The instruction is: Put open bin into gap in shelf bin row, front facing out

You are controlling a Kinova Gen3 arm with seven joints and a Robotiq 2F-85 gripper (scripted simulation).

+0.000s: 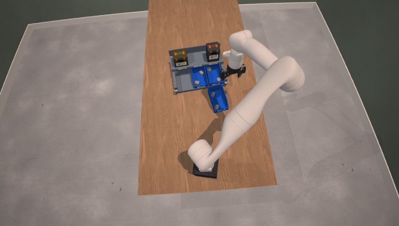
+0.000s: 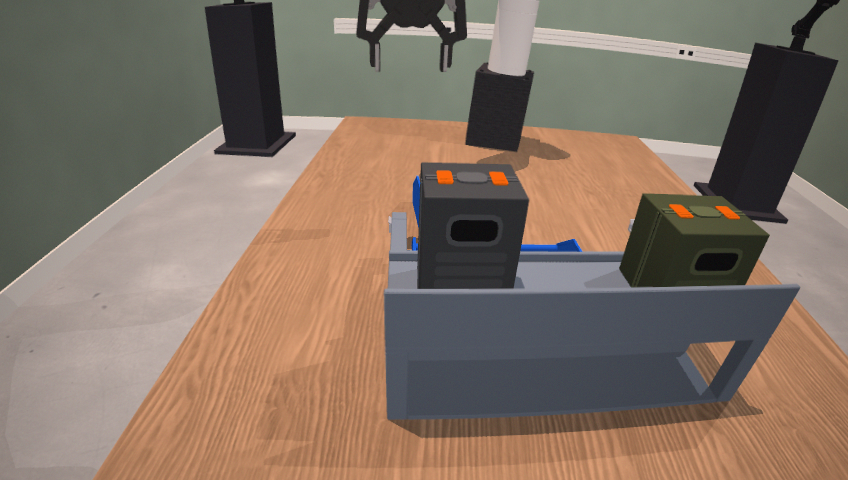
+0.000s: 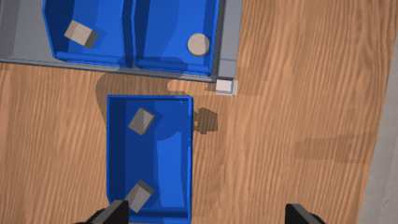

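Now: the grey part 25 cm below my hand, 10 cm to the left of it and 2 cm ahead of it. Round my hand: grey shelf 20 cm to the left, 20 cm ahead, 19 cm below.
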